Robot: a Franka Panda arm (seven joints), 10 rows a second.
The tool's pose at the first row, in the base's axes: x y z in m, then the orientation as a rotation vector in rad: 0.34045, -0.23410, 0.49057, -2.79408, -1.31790, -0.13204
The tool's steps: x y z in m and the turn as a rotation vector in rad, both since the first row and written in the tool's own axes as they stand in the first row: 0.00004, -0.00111, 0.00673, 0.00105, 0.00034, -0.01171; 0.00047, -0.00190, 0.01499, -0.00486, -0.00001, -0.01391; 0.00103, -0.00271, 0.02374, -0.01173, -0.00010, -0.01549; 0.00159, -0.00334, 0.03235, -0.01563, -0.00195, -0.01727; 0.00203, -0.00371, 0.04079, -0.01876, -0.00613, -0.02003; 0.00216, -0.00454, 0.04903, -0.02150, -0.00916, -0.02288; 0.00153, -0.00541, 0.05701, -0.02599, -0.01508, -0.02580; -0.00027, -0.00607, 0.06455, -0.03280, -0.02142, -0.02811
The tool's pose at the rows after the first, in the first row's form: 0.34000, -0.23282, 0.48389, -2.78574, -1.33405, -0.13224; 0.34012, -0.23132, 0.47571, -2.78936, -1.33906, -0.13597; 0.34034, -0.22966, 0.46707, -2.79403, -1.34343, -0.14071; 0.34069, -0.22813, 0.45856, -2.79691, -1.34756, -0.14096; 0.34116, -0.22688, 0.45021, -2.79954, -1.35336, -0.13747; 0.34106, -0.22558, 0.44203, -2.80128, -1.35891, -0.13529; 0.34044, -0.22486, 0.43403, -2.80565, -1.36575, -0.13032; 0.33921, -0.22522, 0.42636, -2.81249, -1.37256, -0.12634
